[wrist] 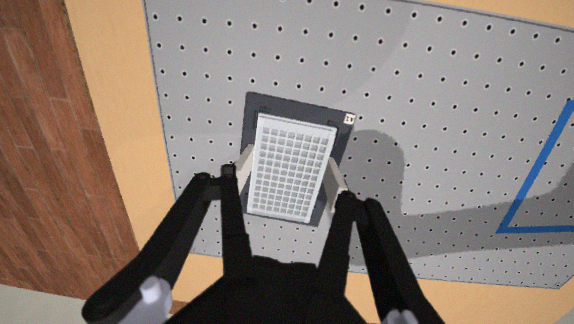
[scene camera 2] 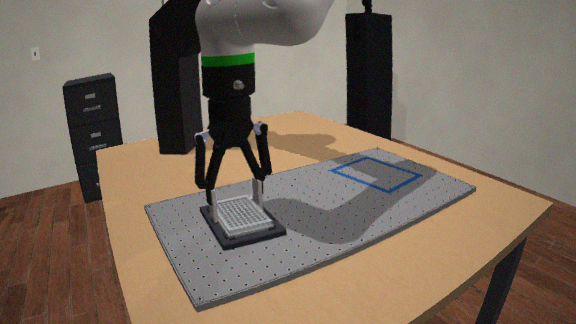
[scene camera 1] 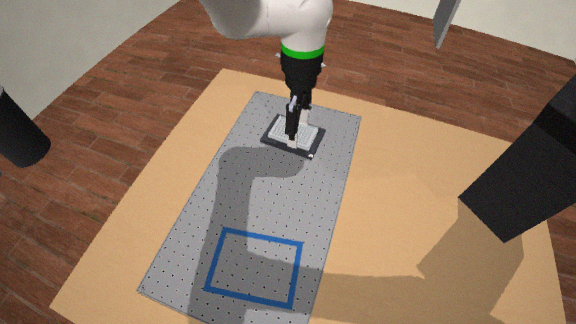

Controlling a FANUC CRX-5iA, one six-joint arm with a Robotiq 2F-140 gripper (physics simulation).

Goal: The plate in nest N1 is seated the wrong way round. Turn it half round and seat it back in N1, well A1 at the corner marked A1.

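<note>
The white well plate (scene camera 1: 306,136) (scene camera 2: 245,215) (wrist: 292,150) is level at the dark nest (scene camera 1: 318,142) (scene camera 2: 277,231) (wrist: 300,111), lined up with it. I cannot tell whether its underside is fully down. In the wrist view a strip of nest shows beyond the plate's far short edge. The white A1 label (scene camera 1: 310,156) (wrist: 349,119) is on one nest corner. My gripper (scene camera 1: 298,130) (scene camera 2: 236,210) (wrist: 289,161) is shut on the plate, with a pale fingertip on each long side. The plate's own A1 mark is too small to read.
The nest stands near one end of the grey perforated board (scene camera 1: 280,200) (scene camera 2: 175,240) (wrist: 200,115) on the wooden table (scene camera 1: 400,210). A blue rectangle (scene camera 1: 262,237) (scene camera 2: 394,166) (wrist: 537,229) is marked toward the other end. A black pedestal (scene camera 1: 525,175) (scene camera 2: 175,100) is beside the board.
</note>
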